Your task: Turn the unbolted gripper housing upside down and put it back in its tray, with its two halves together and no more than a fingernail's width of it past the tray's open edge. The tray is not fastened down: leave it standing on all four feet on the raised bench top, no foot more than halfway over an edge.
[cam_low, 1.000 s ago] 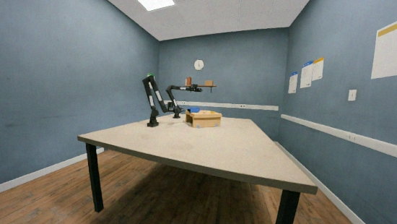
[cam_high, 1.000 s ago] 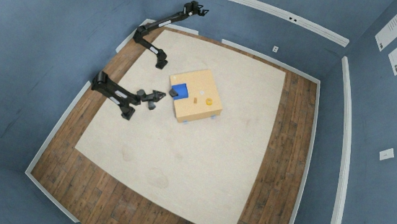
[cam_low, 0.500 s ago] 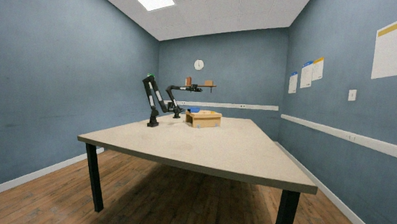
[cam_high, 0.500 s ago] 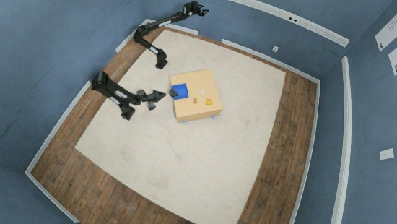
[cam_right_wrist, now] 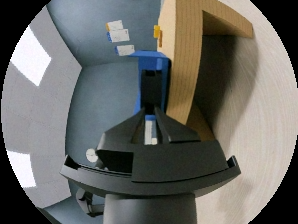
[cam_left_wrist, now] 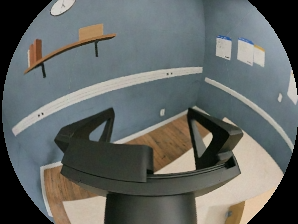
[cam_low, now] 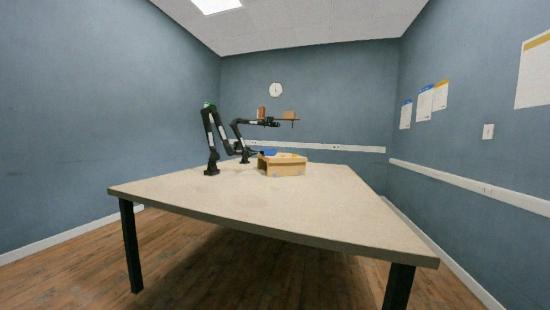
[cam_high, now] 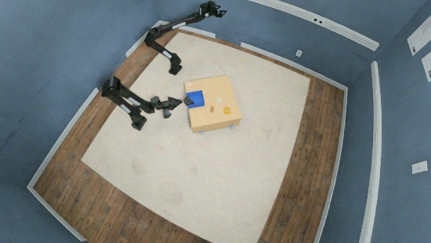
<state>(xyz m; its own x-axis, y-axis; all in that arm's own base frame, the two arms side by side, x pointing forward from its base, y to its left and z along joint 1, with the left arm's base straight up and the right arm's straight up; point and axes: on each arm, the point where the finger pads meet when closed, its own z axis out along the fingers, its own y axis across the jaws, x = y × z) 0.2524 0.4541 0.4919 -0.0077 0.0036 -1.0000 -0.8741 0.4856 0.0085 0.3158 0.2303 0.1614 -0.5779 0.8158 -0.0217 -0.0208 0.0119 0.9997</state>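
Observation:
The blue tray is 9 cm ahead of my right hand, 6 cm to the left of it and 1 cm below it. Round my right hand: brown block: 23 cm ahead, 4 cm to the left, 2 cm below.

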